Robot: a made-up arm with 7 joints. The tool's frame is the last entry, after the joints.
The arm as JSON. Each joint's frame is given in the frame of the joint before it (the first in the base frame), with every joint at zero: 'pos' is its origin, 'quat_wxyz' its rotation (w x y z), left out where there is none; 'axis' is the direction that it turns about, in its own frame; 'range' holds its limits. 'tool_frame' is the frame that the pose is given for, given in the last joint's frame.
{
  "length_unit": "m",
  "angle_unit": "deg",
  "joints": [
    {
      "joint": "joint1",
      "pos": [
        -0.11,
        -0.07,
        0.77
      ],
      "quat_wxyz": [
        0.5,
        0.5,
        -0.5,
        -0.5
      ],
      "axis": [
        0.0,
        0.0,
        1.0
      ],
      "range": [
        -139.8,
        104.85
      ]
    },
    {
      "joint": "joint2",
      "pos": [
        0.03,
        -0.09,
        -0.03
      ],
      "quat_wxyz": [
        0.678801,
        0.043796,
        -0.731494,
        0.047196
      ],
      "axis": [
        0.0,
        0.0,
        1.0
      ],
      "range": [
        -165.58,
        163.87
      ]
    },
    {
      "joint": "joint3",
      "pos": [
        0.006,
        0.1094,
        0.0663
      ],
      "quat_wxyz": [
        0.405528,
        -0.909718,
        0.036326,
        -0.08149
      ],
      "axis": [
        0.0,
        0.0,
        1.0
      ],
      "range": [
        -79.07,
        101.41
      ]
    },
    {
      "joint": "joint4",
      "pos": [
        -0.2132,
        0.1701,
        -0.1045
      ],
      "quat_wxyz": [
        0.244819,
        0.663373,
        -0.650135,
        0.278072
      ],
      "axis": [
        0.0,
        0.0,
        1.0
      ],
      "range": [
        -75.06,
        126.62
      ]
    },
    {
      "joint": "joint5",
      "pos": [
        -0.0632,
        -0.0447,
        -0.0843
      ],
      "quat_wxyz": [
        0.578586,
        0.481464,
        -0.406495,
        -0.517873
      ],
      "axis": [
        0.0,
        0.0,
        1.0
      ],
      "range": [
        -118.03,
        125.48
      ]
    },
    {
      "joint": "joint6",
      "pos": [
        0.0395,
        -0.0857,
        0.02
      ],
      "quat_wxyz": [
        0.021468,
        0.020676,
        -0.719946,
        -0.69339
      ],
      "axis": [
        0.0,
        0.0,
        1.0
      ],
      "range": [
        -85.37,
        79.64
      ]
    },
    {
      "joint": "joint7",
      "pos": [
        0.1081,
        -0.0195,
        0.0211
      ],
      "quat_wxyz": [
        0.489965,
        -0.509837,
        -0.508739,
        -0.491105
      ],
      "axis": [
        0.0,
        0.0,
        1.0
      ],
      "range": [
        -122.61,
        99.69
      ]
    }
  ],
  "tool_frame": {
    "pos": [
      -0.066,
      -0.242,
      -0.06
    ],
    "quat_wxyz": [
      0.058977,
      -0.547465,
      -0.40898,
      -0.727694
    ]
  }
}
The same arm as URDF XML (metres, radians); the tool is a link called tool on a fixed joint. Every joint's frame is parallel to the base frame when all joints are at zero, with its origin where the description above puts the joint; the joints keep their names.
<robot name="arm">
<joint name="joint1" type="revolute"><parent link="base"/><child link="link1"/><origin xyz="-0.11 -0.07 0.77" rpy="0 0 0"/><axis xyz="-1 0 0"/><limit lower="-2.44" upper="1.83"/></joint>
<joint name="joint2" type="revolute"><parent link="link1"/><child link="link2"/><origin xyz="0.03 -0.03 -0.09" rpy="0 0 0"/><axis xyz="0.074003 0.988944 -0.128506"/><limit lower="-2.8899" upper="2.8601"/></joint>
<joint name="joint3" type="revolute"><parent link="link2"/><child link="link3"/><origin xyz="0 0.08 0.1" rpy="0 0 0"/><axis xyz="-0.218894 -0.543484 0.810377"/><limit lower="-1.38" upper="1.7699"/></joint>
<joint name="joint4" type="revolute"><parent link="link3"/><child link="link4"/><origin xyz="0.22 -0.12 -0.15" rpy="0 0 0"/><axis xyz="0.151706 0.96674 -0.205909"/><limit lower="-1.31" upper="2.2099"/></joint>
<joint name="joint5" type="revolute"><parent link="link4"/><child link="link5"/><origin xyz="-0.05 -0.09 -0.05" rpy="0 0 0"/><axis xyz="0 0 -1"/><limit lower="-2.06" upper="2.19"/></joint>
<joint name="joint6" type="revolute"><parent link="link5"/><child link="link6"/><origin xyz="-0.05 -0.08 -0.02" rpy="0 0 0"/><axis xyz="0.185197 0.981986 0.037499"/><limit lower="-1.49" upper="1.39"/></joint>
<joint name="joint7" type="revolute"><parent link="link6"/><child link="link7"/><origin xyz="0.11 0 0.02" rpy="0 0 0"/><axis xyz="0 0 -1"/><limit lower="-2.1399" upper="1.7399"/></joint>
<joint name="tool_joint" type="fixed"><parent link="link7"/><child link="tool"/><origin xyz="-0.25 -0.02 0.06" rpy="-1.6946 1.0066 -1.0136"/></joint>
<link name="base"/>
<link name="link1"/>
<link name="link2"/>
<link name="link3"/>
<link name="link4"/>
<link name="link5"/>
<link name="link6"/>
<link name="link7"/>
<link name="tool"/>
</robot>

